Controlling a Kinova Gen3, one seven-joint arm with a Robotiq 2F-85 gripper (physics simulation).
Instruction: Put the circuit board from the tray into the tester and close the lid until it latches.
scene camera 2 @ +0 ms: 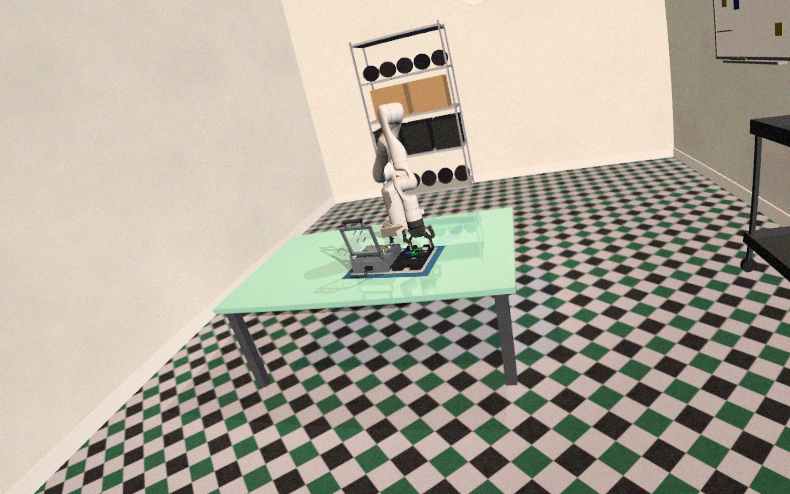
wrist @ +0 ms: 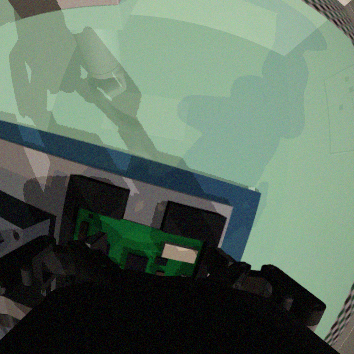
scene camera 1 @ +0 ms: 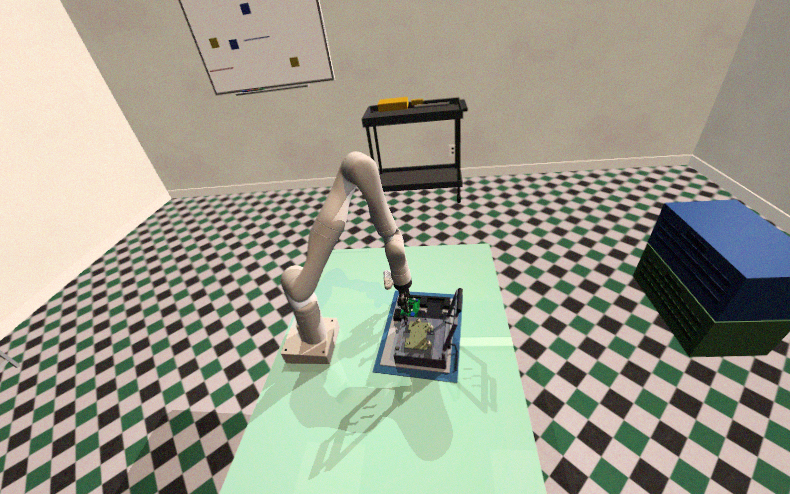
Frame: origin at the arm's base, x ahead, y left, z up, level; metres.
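Seen in the pictures: gripper, fingertip midpoint: (scene camera 2: 421,248) (wrist: 157,252) (scene camera 1: 407,302); arm's base, link origin: (scene camera 2: 398,221) (scene camera 1: 314,334).
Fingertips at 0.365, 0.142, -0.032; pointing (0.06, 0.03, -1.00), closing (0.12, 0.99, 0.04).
Pixels of each thing's top centre, then the offset from my fingertips to it, as dx, dy, dz. Level surfaces: height alone.
- green circuit board, top centre: (wrist: 130,266) (scene camera 1: 410,306) (scene camera 2: 416,250) +0.013, -0.023, +0.002
- yellow-green bed, top centre: (scene camera 1: 419,331) (scene camera 2: 376,247) +0.037, -0.198, +0.056
- blue-edged mat, surface height: dz -0.024
- pale green table, surface height: dz -0.026
The green circuit board (scene camera 1: 413,306) (scene camera 2: 417,252) (wrist: 137,239) lies in the black tray (scene camera 1: 434,305) (scene camera 2: 406,262) (wrist: 194,221); its near part is hidden behind the gripper in the wrist view. My gripper (scene camera 1: 406,309) (scene camera 2: 418,247) (wrist: 157,252) is open, with nothing held. Its fingers are low over the board, one towards each side; contact cannot be told. The grey tester (scene camera 1: 421,361) (scene camera 2: 368,265) (wrist: 17,234) stands beside the tray, with a yellow-green bed (scene camera 1: 418,335) inside. Its framed lid (scene camera 1: 452,321) (scene camera 2: 375,238) stands open and upright.
Tray and tester stand on a blue-edged mat (scene camera 1: 448,378) (scene camera 2: 434,262) (wrist: 246,210) on the pale green table (scene camera 1: 361,460) (scene camera 2: 279,294) (wrist: 295,200). The raised lid stands along the tester's side away from the arm base (scene camera 1: 308,349).
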